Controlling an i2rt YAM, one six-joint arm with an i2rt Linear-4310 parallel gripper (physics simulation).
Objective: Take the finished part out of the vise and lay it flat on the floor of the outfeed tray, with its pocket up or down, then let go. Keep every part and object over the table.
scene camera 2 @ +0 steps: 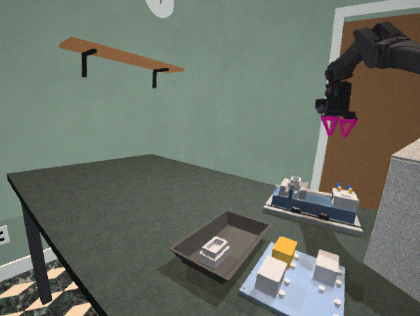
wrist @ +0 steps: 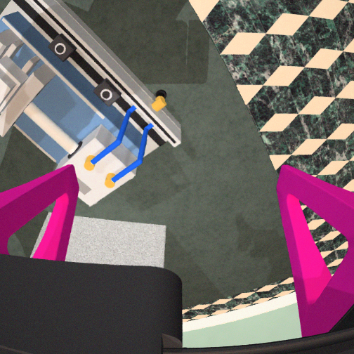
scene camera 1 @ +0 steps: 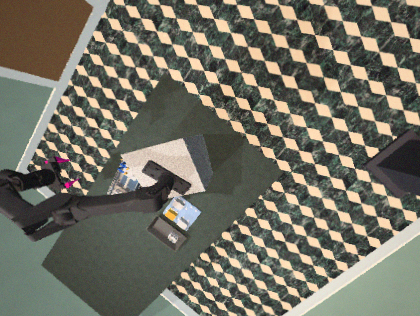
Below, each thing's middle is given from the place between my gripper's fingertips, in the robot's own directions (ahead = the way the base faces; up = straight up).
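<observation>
Position of my gripper relative to the vise (scene camera 2: 335,213): 180 mm to the right of it, 20 mm short of it, 230 mm above it.
</observation>
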